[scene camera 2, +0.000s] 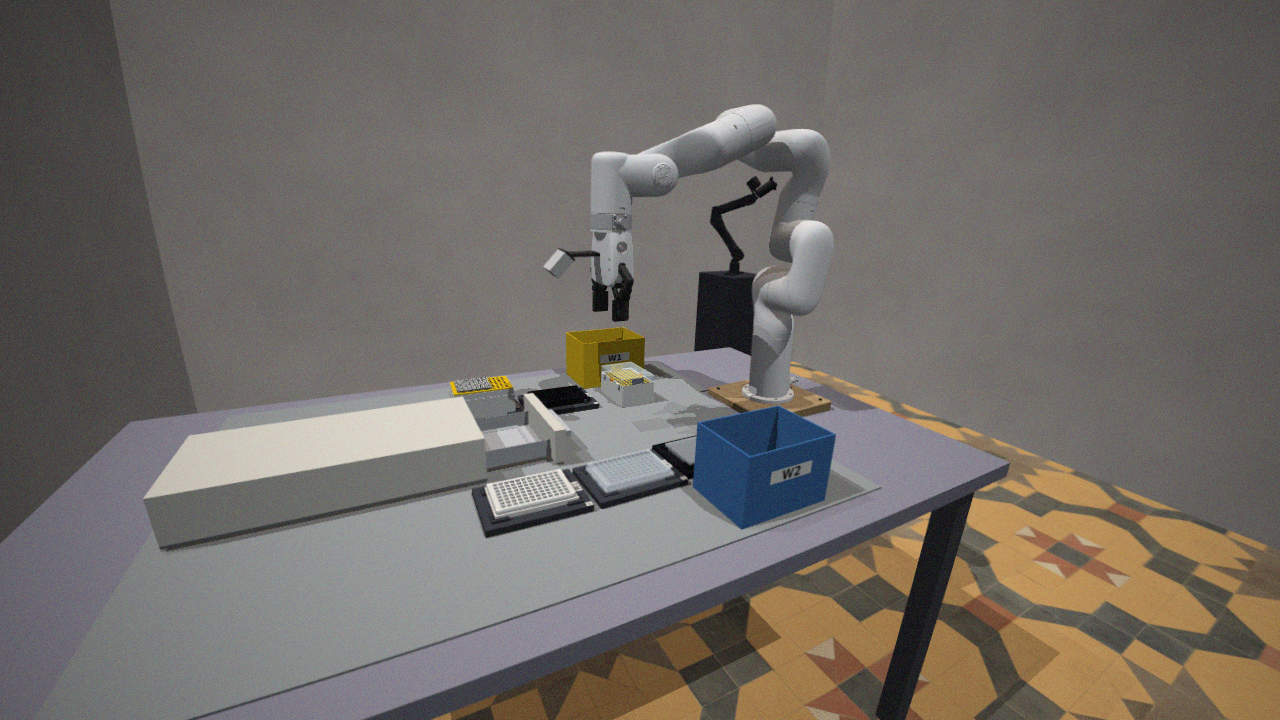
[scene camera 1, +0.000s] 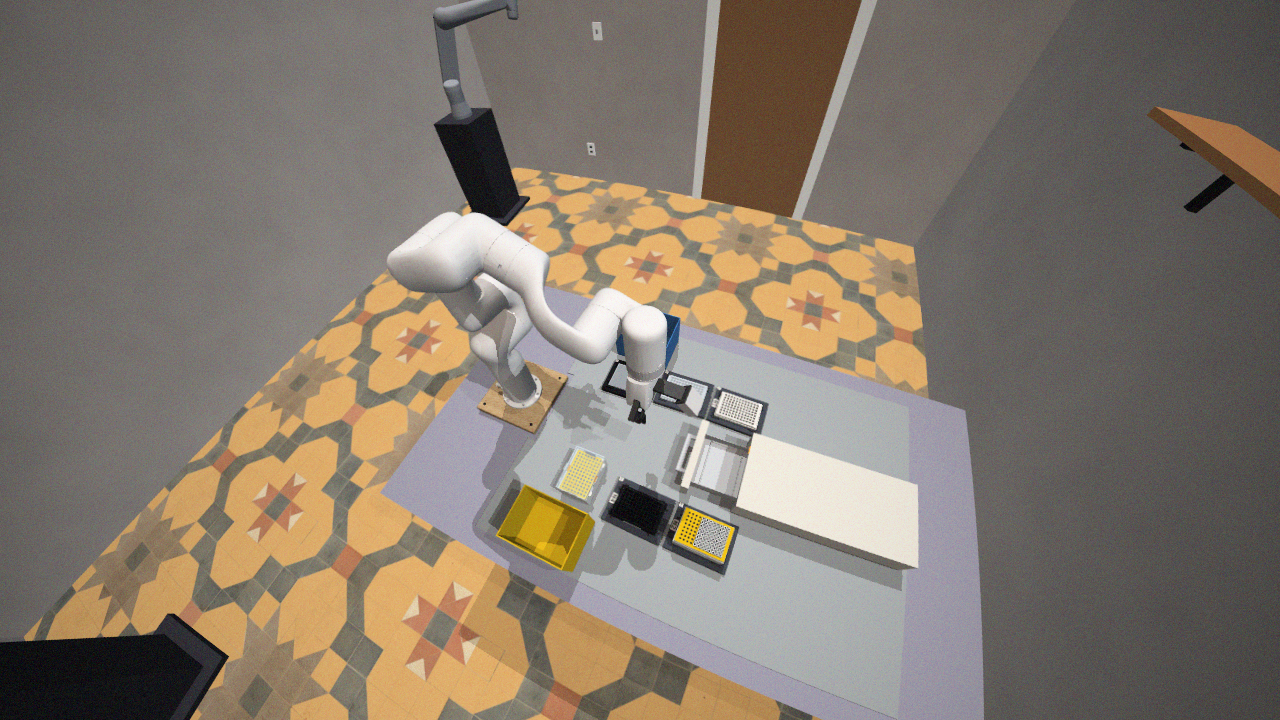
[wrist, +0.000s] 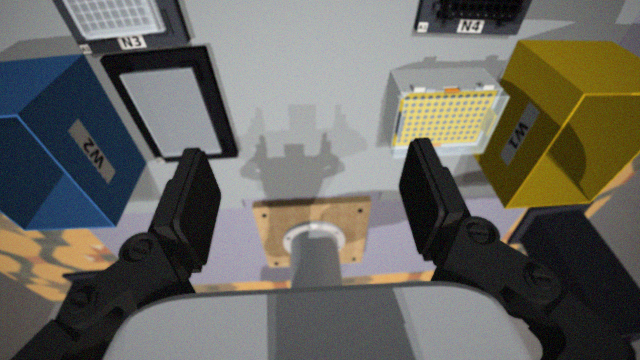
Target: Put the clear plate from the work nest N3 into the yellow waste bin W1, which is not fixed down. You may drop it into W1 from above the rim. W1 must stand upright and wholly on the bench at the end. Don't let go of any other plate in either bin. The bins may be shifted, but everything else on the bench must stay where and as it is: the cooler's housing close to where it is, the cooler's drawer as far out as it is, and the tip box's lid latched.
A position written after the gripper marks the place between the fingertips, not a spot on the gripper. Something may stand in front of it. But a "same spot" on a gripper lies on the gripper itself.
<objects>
The gripper shows in scene camera 2, in scene camera 1 (pixel 646 404) and in the wrist view. A yellow bin W1 shows in scene camera 2 (pixel 586 351), in scene camera 1 (pixel 537 523) and in the wrist view (pixel 547 80). A cooler shows in scene camera 2 (pixel 221 483) and in scene camera 1 (pixel 858 511); in the wrist view it is out of frame. A white plate shows in scene camera 2 and in scene camera 1; in the wrist view it is out of frame. One and the same spot on the gripper: (wrist: pixel 466 249) is (scene camera 2: pixel 594 286). The same spot on the white plate: (scene camera 2: pixel 519 496) is (scene camera 1: pixel 746 409).
</objects>
